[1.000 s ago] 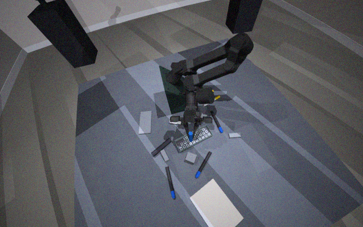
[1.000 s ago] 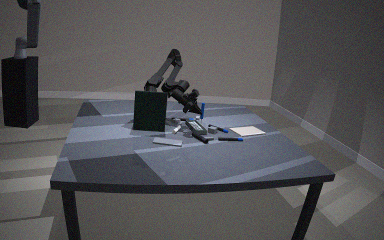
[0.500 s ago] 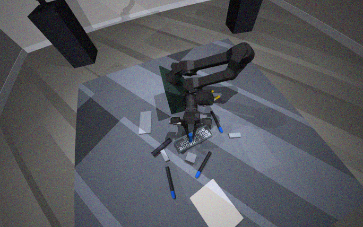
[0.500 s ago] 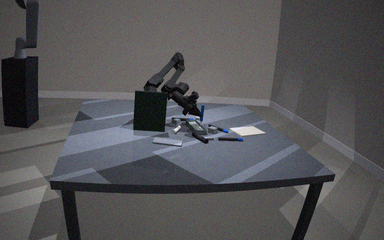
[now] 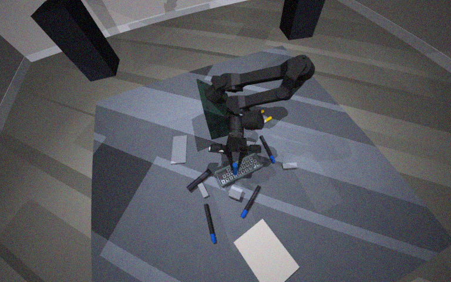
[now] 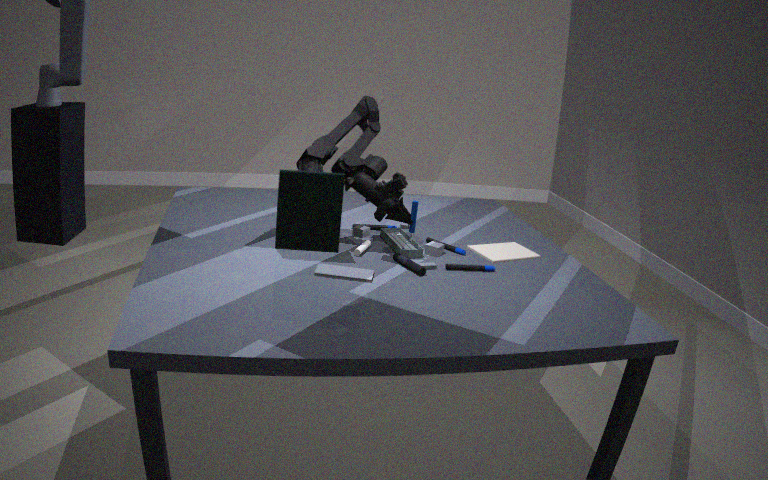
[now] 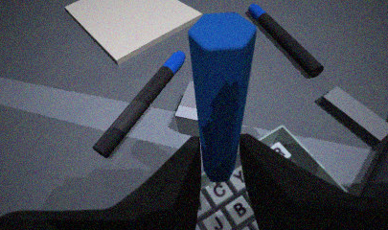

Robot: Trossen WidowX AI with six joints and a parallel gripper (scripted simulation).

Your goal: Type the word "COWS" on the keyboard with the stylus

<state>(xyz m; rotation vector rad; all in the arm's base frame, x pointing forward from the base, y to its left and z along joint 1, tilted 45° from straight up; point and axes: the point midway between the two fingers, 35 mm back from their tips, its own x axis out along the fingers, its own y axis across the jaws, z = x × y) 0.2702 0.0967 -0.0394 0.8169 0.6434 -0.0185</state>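
Right now the B key is 20 mm behind my gripper tip, 10 mm to the right of it and 70 mm below it. From my gripper tip the other things lie so: J key (20 mm behind, 10 mm to the left, 70 mm below); then blue stylus (20 mm below); then dark cylinder (20 mm behind, 150 mm to the right, 70 mm below).
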